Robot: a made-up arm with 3 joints. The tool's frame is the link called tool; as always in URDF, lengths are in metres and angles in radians. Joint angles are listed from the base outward.
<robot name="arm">
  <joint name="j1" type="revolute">
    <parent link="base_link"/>
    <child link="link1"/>
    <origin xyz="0 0 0.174" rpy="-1.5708 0 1.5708"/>
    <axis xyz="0 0 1"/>
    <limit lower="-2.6" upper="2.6"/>
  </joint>
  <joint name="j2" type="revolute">
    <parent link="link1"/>
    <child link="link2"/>
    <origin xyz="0.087 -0.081 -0.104" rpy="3.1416 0 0"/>
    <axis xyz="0 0 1"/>
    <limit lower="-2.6" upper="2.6"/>
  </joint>
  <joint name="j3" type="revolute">
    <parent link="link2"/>
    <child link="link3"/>
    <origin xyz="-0.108 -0.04 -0.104" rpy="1.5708 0 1.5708"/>
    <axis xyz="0 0 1"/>
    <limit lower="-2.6" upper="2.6"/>
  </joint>
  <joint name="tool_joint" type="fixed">
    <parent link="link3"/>
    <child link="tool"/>
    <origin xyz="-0.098 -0.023 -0.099" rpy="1.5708 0 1.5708"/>
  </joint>
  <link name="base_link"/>
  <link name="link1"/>
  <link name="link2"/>
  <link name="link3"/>
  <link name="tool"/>
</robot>
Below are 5 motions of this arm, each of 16 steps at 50 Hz.
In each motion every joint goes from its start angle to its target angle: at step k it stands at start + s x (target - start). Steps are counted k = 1, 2, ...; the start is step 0. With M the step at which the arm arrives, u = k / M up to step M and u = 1 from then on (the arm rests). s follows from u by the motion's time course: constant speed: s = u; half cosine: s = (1 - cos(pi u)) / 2; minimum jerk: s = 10 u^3 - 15 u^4 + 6 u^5.
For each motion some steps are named. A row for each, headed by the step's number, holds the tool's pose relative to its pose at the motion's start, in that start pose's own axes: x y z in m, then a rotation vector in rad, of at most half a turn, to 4 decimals.
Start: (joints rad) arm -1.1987 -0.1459 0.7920
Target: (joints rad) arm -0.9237 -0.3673 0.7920
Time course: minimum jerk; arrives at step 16
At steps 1, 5, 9, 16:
1: -0.0001 0.0000 0.0001 -0.0008 0.0000 -0.0008
5: -0.0107 -0.0029 0.0106 -0.0628 0.0000 -0.0636
9: -0.0375 -0.0037 0.0371 -0.2148 0.0000 -0.2176
16: -0.0613 0.0034 0.0605 -0.3487 0.0000 -0.3533

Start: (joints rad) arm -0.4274 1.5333 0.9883
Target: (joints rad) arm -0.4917 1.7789 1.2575
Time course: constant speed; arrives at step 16
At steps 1, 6, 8, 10, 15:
1: 0.0014 0.0018 -0.0016 0.0105 0.0168 0.0163
6: 0.0082 0.0109 -0.0090 0.0590 0.1008 0.1002
8: 0.0108 0.0147 -0.0117 0.0764 0.1343 0.1349
10: 0.0134 0.0184 -0.0142 0.0927 0.1677 0.1703
15: 0.0197 0.0279 -0.0197 0.1284 0.2506 0.2615

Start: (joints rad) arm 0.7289 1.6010 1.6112
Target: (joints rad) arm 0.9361 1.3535 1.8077
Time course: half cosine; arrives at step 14
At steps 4, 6, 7, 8, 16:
4: -0.0183 -0.0036 0.0003 0.0050 0.0370 -0.0855
6: -0.0379 -0.0052 0.0008 0.0139 0.0762 -0.1763
7: -0.0486 -0.0052 0.0011 0.0203 0.0978 -0.2265
8: -0.0592 -0.0044 0.0015 0.0279 0.1193 -0.2767
16: -0.0948 0.0033 0.0033 0.0629 0.1931 -0.4511

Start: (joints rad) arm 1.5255 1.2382 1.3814
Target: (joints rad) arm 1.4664 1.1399 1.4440
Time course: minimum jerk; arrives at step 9
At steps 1, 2, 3, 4, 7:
1: -0.0002 0.0000 0.0000 -0.0001 0.0007 -0.0004
2: -0.0015 0.0001 0.0003 -0.0006 0.0048 -0.0029
3: -0.0042 0.0004 0.0009 -0.0015 0.0131 -0.0081
4: -0.0080 0.0008 0.0017 -0.0027 0.0248 -0.0153
7: -0.0187 0.0019 0.0040 -0.0058 0.0578 -0.0357

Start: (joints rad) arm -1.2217 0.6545 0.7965
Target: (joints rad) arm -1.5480 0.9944 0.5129
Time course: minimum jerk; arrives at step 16
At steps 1, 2, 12, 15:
1: 0.0002 0.0001 -0.0002 0.0010 -0.0006 0.0011
2: 0.0016 0.0009 -0.0012 0.0075 -0.0046 0.0076
12: 0.0707 0.0906 -0.0469 0.4696 -0.2466 0.3716
15: 0.0756 0.1046 -0.0488 0.5289 -0.2724 0.4062

